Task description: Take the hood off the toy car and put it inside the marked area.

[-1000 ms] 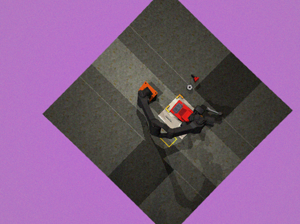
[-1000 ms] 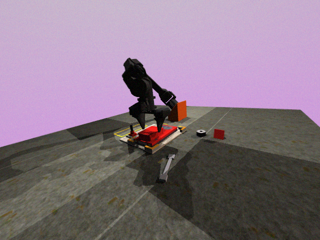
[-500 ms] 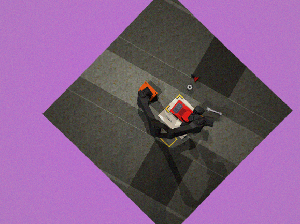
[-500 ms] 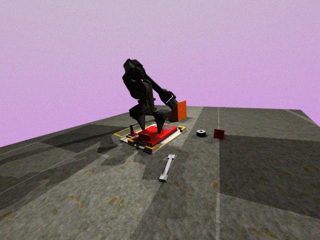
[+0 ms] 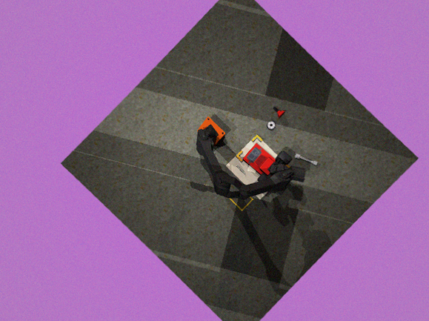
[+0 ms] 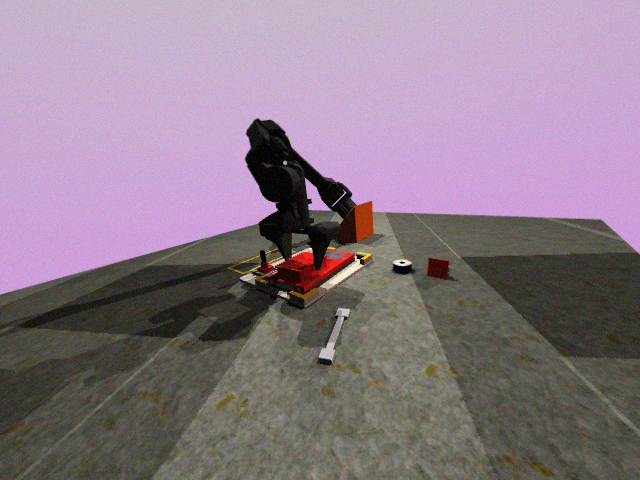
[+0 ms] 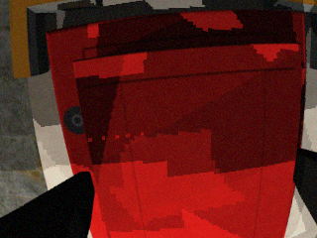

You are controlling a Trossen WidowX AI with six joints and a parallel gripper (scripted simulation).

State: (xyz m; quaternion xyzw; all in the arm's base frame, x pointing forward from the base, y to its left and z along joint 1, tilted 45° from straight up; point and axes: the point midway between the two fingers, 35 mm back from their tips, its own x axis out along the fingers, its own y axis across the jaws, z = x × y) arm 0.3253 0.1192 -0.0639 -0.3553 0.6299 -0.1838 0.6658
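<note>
My gripper tip is now 1 cm below the red hood. Also, from my gripper tip: grey wrench-like bar: 18 cm to the left, 8 cm ahead, 3 cm below; then black wheel: 17 cm behind, 14 cm to the left, 3 cm below.
</note>
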